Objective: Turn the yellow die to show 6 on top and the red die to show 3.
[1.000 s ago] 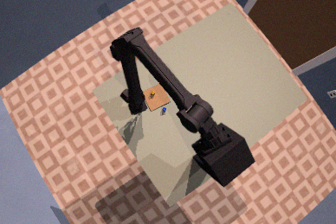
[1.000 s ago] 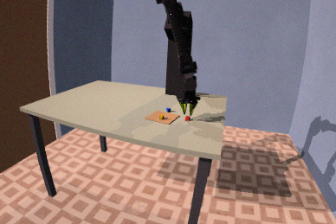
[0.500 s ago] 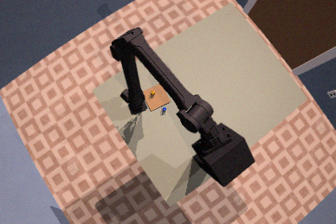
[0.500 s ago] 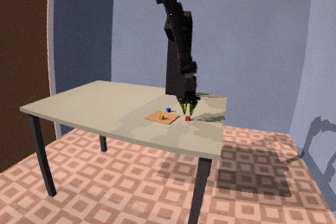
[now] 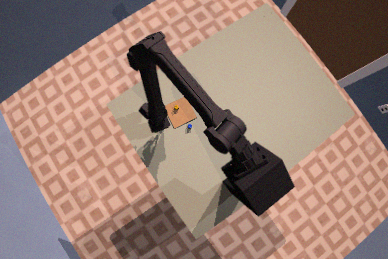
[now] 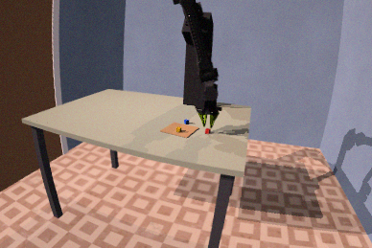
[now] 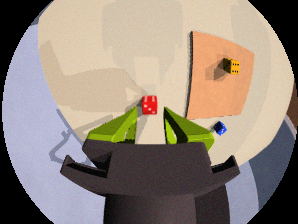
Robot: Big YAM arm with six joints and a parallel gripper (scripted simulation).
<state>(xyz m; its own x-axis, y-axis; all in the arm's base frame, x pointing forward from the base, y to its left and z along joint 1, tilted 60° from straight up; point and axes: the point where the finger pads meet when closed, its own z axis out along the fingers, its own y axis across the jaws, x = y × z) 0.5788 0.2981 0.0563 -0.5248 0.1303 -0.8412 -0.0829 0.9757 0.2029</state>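
My gripper is now 30 mm above the red die. From my hand the other things lie so: yellow die 80 mm ahead, 100 mm to the right, 30 mm below; then blue die 40 mm behind, 150 mm to the right, 30 mm below; then orange mat 60 mm ahead, 120 mm to the right, 40 mm below.
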